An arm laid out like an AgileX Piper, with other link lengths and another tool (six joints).
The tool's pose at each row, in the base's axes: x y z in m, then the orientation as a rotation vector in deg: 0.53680, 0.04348, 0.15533, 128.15, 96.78, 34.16; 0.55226, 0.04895, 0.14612, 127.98, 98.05, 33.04; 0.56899, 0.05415, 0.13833, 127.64, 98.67, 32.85; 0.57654, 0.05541, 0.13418, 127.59, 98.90, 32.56; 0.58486, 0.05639, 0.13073, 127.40, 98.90, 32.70; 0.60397, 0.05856, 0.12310, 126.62, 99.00, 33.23; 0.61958, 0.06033, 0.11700, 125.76, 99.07, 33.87; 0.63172, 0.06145, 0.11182, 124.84, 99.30, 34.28
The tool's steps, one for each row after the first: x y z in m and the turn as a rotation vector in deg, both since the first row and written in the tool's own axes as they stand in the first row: 0.00740, 0.00737, 0.01564, 0.89, -0.24, -0.78; 0.01506, 0.01654, 0.03064, 1.07, -0.20, -1.25; 0.01738, 0.02069, 0.03793, 1.25, -0.30, -1.41; 0.01971, 0.02589, 0.04498, 1.09, -0.27, -1.50; 0.02505, 0.03799, 0.06089, 0.51, -0.10, -1.90; 0.02942, 0.04793, 0.07377, -0.17, 0.11, -2.32; 0.03251, 0.05554, 0.08417, -0.73, 0.23, -2.88
